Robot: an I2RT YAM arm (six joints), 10 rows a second.
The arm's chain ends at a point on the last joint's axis. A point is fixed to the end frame.
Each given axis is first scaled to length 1.
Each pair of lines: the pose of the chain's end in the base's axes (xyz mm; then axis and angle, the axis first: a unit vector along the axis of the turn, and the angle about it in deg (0 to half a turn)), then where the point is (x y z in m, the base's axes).
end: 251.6 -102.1 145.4 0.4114 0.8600 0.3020 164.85
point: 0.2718 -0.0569 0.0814
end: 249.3 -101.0 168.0 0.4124 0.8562 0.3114 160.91
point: 0.2748 -0.0569 0.1051
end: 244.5 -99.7 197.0 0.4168 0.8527 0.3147 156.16
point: 0.2760 -0.0582 0.1351
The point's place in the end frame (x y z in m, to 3 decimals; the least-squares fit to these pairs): 0.021 -0.005 0.078
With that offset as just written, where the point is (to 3 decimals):
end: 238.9 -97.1 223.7 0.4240 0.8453 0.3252 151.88
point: 0.276 -0.057 0.164
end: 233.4 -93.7 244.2 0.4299 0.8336 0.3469 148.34
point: 0.276 -0.054 0.188
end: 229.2 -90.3 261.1 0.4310 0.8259 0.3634 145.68
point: 0.275 -0.051 0.208
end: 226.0 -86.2 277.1 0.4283 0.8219 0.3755 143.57
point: 0.275 -0.047 0.226
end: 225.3 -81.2 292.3 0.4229 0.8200 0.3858 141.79
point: 0.276 -0.042 0.243
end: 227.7 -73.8 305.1 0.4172 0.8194 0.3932 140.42
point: 0.280 -0.034 0.257
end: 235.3 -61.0 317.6 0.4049 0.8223 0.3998 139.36
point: 0.288 -0.021 0.271
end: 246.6 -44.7 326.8 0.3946 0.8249 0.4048 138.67
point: 0.299 -0.004 0.281
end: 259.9 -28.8 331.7 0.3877 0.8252 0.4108 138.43
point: 0.313 0.013 0.286
